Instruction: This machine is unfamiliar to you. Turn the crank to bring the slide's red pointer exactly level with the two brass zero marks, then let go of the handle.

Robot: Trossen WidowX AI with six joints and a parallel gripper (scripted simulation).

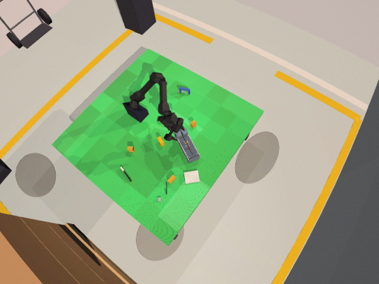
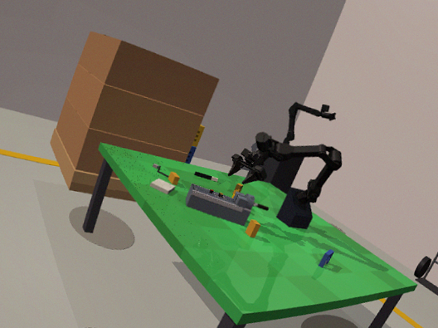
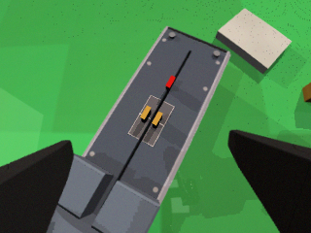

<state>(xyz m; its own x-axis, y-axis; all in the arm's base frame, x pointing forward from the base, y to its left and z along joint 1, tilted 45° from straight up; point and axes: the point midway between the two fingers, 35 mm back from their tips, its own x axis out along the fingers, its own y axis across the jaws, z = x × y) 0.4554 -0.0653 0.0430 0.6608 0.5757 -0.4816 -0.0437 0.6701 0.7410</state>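
Right now the dark handle is 100 mm behind my gripper tip, 120 mm to the left of it and 60 mm below it. From my gripper tip the other things lie so: grey piece: 110 mm ahead, 450 mm to the right, 150 mm below; then red pointer: 80 mm ahead, 20 mm to the right, 80 mm below; then white pad: 210 mm ahead, 180 mm to the right, 150 mm below.
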